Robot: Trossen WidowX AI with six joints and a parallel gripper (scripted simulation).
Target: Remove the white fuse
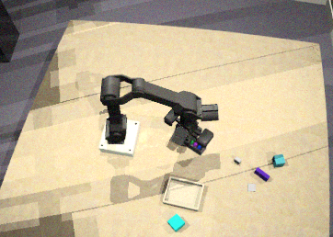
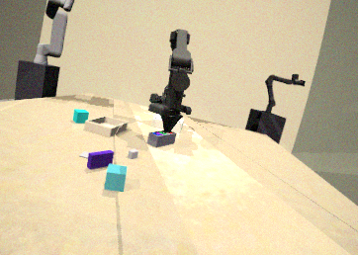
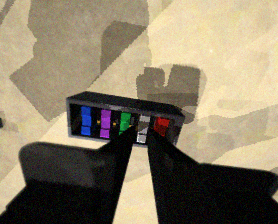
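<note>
The white fuse lies 1 cm below my gripper tip. The rest, counted from my gripper tip: purple block (27 cm ahead, 15 cm to the right, 2 cm below); then beige tray (2 cm behind, 22 cm to the right, 4 cm below); then cyan cube (5 cm behind, 33 cm to the right, 2 cm below).
</note>
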